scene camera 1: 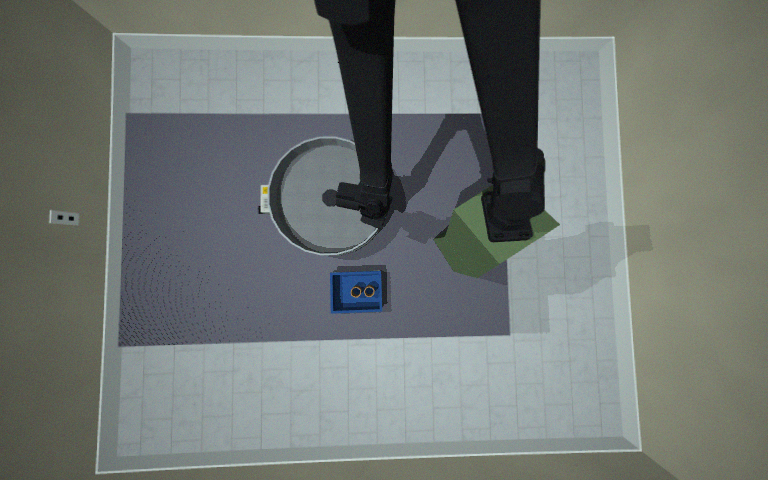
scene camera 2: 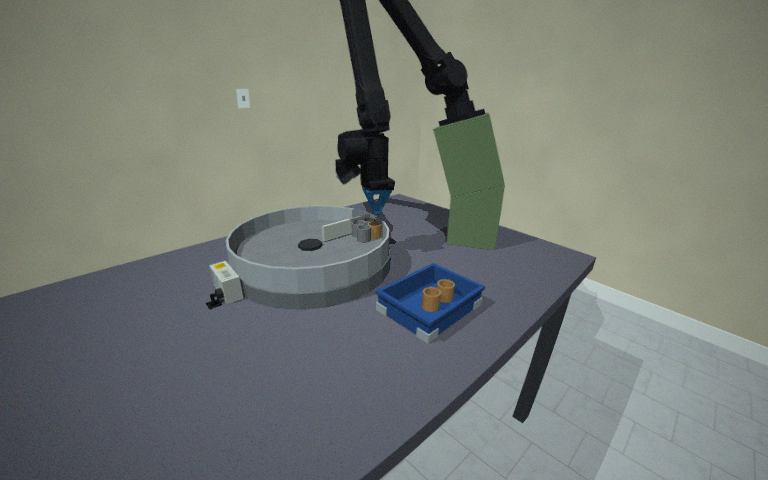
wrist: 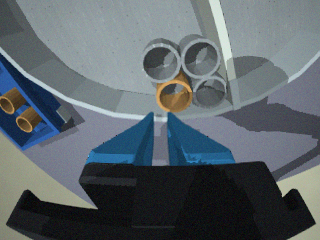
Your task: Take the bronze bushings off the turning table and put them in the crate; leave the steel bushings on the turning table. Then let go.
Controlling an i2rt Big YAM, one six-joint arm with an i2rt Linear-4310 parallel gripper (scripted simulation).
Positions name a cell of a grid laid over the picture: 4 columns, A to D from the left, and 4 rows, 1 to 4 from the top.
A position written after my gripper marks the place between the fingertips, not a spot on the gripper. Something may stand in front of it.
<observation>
I see my gripper (scene camera 2: B2), a bronze bushing (wrist: C2), a steel bushing (wrist: C2), a blue crate (scene camera 2: C3) and a grey turning table (scene camera 1: B2).
My gripper shows as well in the wrist view (wrist: C2). The grey turning table shows as well in the wrist view (wrist: B1).
</observation>
